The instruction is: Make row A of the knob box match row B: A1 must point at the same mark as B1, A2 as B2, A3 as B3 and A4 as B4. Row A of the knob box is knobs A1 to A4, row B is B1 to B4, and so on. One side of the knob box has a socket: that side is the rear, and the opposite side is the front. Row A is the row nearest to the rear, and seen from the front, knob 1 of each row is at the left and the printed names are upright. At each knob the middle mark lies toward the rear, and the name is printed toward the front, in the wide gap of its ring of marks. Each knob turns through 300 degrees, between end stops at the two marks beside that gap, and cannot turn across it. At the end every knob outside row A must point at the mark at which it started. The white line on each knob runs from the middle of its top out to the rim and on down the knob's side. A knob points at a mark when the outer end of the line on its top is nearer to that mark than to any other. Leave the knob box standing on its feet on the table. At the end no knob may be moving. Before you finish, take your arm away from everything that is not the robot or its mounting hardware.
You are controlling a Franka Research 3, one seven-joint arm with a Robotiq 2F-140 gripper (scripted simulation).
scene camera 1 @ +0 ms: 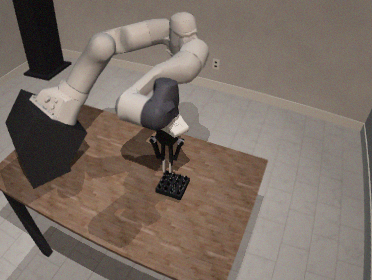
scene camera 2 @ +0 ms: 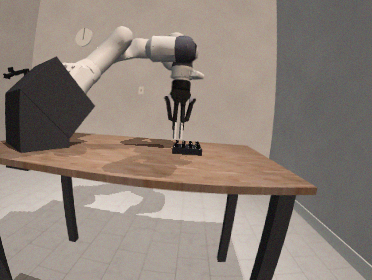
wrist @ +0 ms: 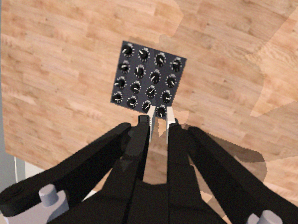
Path:
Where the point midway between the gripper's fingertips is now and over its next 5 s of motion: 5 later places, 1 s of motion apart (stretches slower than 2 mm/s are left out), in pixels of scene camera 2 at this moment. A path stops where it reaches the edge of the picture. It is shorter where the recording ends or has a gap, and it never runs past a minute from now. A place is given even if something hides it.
The gripper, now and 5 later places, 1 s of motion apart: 177,138; 177,141; 178,134; 182,132; 188,131; 194,130

